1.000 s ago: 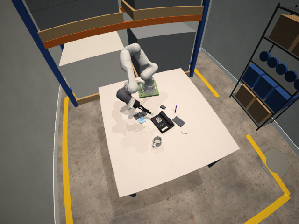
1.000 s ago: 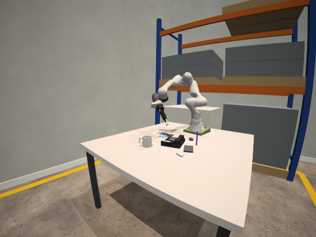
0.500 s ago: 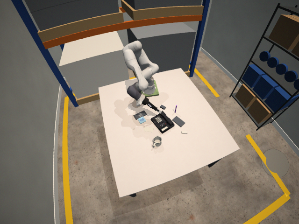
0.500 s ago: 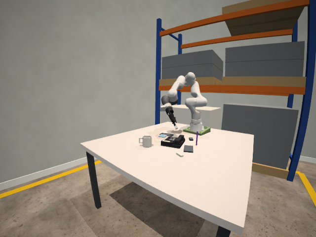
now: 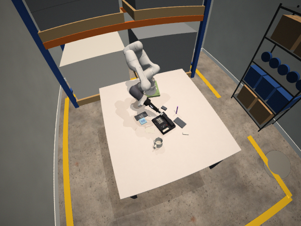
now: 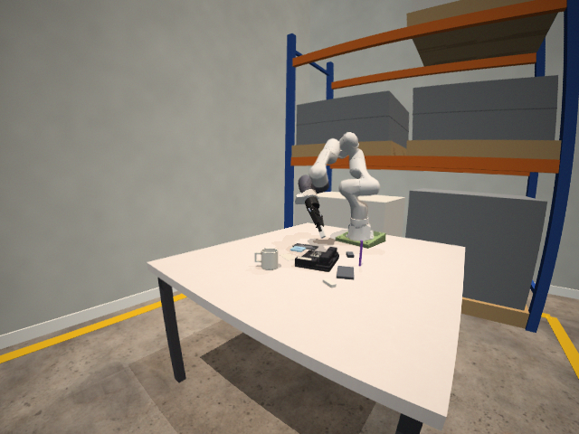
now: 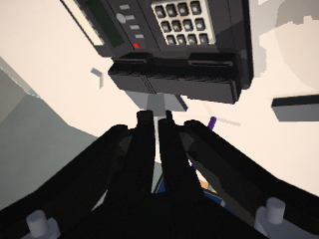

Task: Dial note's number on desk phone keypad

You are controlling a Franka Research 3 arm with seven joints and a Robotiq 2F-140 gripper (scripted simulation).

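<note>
My hand is 10 cm above the handset, 6 cm to the right of it and 5 cm short of it. Round my hand: mug (25 cm ahead, 16 cm to the right, 11 cm below); then purple pen (22 cm to the left, 8 cm below, 1 cm ahead); then note (16 cm to the right, 14 cm below, 6 cm ahead).
</note>
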